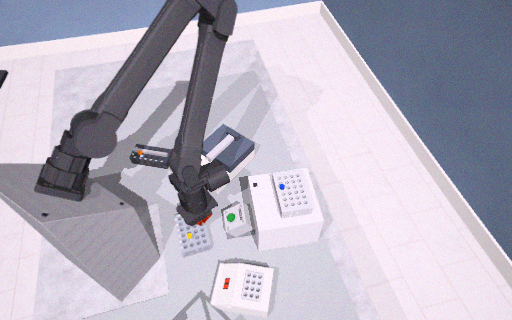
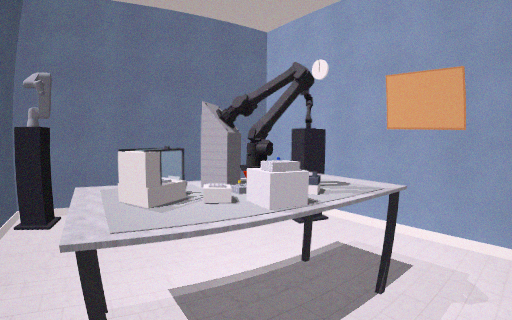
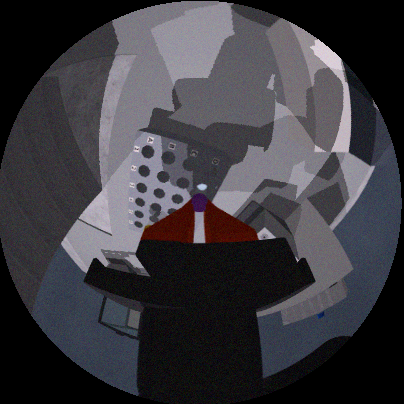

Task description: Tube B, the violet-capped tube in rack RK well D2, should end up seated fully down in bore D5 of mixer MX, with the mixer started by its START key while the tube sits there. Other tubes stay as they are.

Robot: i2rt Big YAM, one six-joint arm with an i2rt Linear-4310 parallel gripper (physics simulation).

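Seen in the pictures: gripper, fingertip midpoint: (image 1: 201,222) (image 3: 198,202); arm's base at its link origin: (image 1: 60,185) (image 2: 224,119).
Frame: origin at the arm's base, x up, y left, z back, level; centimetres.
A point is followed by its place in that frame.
My gripper (image 1: 203,219) {x -33.2, y 6.5, z -25.5 cm} (image 2: 245,173) (image 3: 198,202) {x -33.2, y 6.5, z -25.5 cm} is shut on tube B, its red fingertips just apart with the violet cap (image 3: 199,203) {x -30.8, y 8.0, z -24.6 cm} at their tips. The tube's body is hidden, so I cannot tell how deep it sits. The tips are over the D side of grey rack RK (image 1: 186,251) {x -33.4, y -2.2, z -21.6 cm} (image 2: 240,190) {x -34.6, y 0.0, z -28.3 cm} (image 3: 131,172) {x -33.3, y 5.7, z -18.3 cm}. A pale spot shows just beyond the cap. A large white box (image 1: 285,234) {x -27.5, y -1.4, z -49.9 cm} (image 2: 277,192) {x -30.0, y 3.1, z -59.8 cm}, seemingly mixer MX, carries a grid block (image 1: 310,207) {x -19.3, y 2.2, z -56.5 cm} with a blue cap (image 1: 282,186) {x -17.9, y 8.4, z -49.5 cm} (image 2: 278,158) {x -18.3, y 8.2, z -49.9 cm}. Beside it is a small box with a green button (image 1: 231,217) {x -29.2, y 5.6, z -34.8 cm}, possibly START.
A yellow-capped tube (image 1: 189,235) {x -30.9, y 1.5, z -22.6 cm} (image 2: 239,182) {x -31.6, y 1.3, z -23.1 cm} stands in the rack. A white device with a red display (image 1: 226,283) {x -31.4, y -12.7, z -33.1 cm} is near the front. A dark-lidded device (image 1: 240,145) {x -28.3, y 32.0, z -38.3 cm} and a black rack with an orange cap (image 1: 140,152) {x -30.7, y 32.9, z -4.4 cm} lie behind. A glass-sided white instrument (image 2: 135,175) {x -24.6, y -47.5, z -43.2 cm} stands at left.
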